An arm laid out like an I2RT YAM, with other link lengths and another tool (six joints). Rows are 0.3 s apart.
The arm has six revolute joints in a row. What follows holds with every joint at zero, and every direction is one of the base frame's.
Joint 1 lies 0.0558 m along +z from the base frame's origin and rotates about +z.
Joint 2 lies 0.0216 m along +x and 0.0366 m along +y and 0.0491 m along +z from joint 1 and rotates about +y.
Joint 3 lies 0.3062 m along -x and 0.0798 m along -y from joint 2 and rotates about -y.
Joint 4 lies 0.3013 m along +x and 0.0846 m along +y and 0.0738 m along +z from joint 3 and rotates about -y.
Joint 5 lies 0.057 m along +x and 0.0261 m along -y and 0.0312 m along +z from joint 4 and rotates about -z.
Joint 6 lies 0.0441 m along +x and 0.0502 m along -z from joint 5 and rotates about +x.
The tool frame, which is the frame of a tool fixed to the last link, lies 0.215 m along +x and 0.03 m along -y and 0.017 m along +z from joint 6; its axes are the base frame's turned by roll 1.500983, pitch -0.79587 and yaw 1.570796 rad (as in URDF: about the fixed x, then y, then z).
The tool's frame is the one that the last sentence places.
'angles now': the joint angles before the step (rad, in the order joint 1, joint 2, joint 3, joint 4, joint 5, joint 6). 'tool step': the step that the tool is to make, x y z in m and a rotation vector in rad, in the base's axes. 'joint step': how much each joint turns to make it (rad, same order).
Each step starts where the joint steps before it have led.
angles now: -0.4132 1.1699 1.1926 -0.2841 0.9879 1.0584
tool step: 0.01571 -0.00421 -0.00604 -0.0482 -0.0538 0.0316
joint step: -0.0009 -0.0100 -0.0882 0.1891 -0.0272 -0.0511
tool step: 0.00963 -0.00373 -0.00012 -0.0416 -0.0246 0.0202
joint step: -0.0046 -0.0004 -0.0521 0.1338 -0.0216 -0.0527
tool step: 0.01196 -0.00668 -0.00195 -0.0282 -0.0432 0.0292
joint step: -0.0182 0.0101 -0.0393 0.1127 -0.0471 -0.0155
